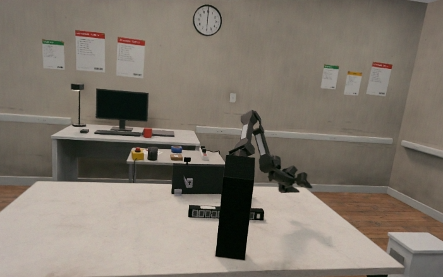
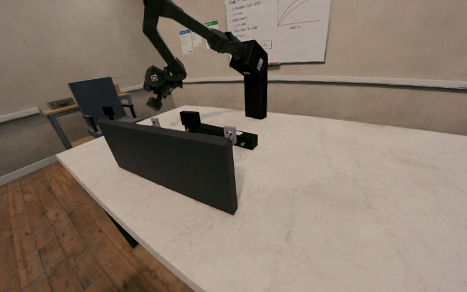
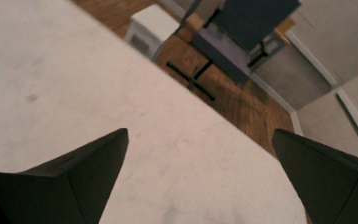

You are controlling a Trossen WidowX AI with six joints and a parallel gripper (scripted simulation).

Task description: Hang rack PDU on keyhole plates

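Right now my hand is 33 cm to the right of the rack PDU, 13 cm above it and 8 cm short of it. Also, from my hand: dark upright panel: 38 cm ahead, 31 cm to the left, 8 cm below.
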